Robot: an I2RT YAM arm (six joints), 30 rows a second.
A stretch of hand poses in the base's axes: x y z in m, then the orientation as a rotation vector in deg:
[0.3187, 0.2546, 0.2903, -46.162, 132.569, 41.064]
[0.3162, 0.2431, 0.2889, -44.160, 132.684, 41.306]
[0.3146, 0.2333, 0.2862, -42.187, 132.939, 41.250]
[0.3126, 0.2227, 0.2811, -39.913, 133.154, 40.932]
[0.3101, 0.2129, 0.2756, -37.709, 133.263, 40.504]
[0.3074, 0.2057, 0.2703, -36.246, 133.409, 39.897]
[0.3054, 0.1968, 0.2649, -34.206, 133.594, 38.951]
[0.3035, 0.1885, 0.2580, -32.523, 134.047, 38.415]
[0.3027, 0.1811, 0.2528, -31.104, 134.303, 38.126]
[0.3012, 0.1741, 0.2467, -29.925, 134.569, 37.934]
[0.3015, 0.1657, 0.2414, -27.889, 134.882, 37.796]
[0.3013, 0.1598, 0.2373, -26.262, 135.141, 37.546]
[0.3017, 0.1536, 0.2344, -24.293, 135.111, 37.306]
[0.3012, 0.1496, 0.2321, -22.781, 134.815, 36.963]
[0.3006, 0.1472, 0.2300, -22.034, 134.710, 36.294]
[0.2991, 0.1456, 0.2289, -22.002, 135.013, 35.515]
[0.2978, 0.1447, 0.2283, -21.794, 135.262, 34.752]
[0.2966, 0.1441, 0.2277, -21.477, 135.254, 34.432]
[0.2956, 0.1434, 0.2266, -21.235, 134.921, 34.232]
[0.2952, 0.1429, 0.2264, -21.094, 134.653, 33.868]
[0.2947, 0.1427, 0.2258, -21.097, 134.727, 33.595]
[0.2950, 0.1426, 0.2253, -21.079, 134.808, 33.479]
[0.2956, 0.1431, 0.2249, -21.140, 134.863, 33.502]
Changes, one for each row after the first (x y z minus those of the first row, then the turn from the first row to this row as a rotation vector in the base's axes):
[-0.0025, -0.0115, -0.0014, 0.681, 0.168, -1.376]
[-0.0041, -0.0213, -0.0041, 1.116, 0.349, -2.816]
[-0.0061, -0.0319, -0.0092, 1.496, 0.408, -4.547]
[-0.0086, -0.0417, -0.0147, 1.831, 0.353, -6.257]
[-0.0113, -0.0489, -0.0200, 1.827, 0.258, -7.486]
[-0.0133, -0.0578, -0.0254, 1.764, 0.088, -9.230]
[-0.0152, -0.0661, -0.0323, 1.718, 0.330, -10.594]
[-0.0160, -0.0735, -0.0375, 1.827, 0.504, -11.697]
[-0.0175, -0.0805, -0.0436, 1.920, 0.723, -12.596]
[-0.0172, -0.0889, -0.0489, 2.254, 1.072, -14.093]
[-0.0174, -0.0948, -0.0530, 2.430, 1.317, -15.327]
[-0.0170, -0.1010, -0.0559, 2.826, 1.356, -16.812]
[-0.0175, -0.1050, -0.0582, 3.155, 1.096, -18.012]
[-0.0181, -0.1074, -0.0603, 2.997, 0.803, -18.753]
[-0.0196, -0.1090, -0.0614, 2.401, 0.755, -18.995]
[-0.0209, -0.1099, -0.0620, 1.883, 0.688, -19.360]
[-0.0221, -0.1105, -0.0626, 1.776, 0.585, -19.683]
[-0.0231, -0.1112, -0.0637, 1.865, 0.236, -19.933]
[-0.0235, -0.1117, -0.0639, 1.799, -0.131, -20.155]
[-0.0240, -0.1119, -0.0645, 1.599, -0.174, -20.231]
[-0.0237, -0.1120, -0.0650, 1.497, -0.147, -20.274]
[-0.0231, -0.1115, -0.0654, 1.471, -0.096, -20.220]

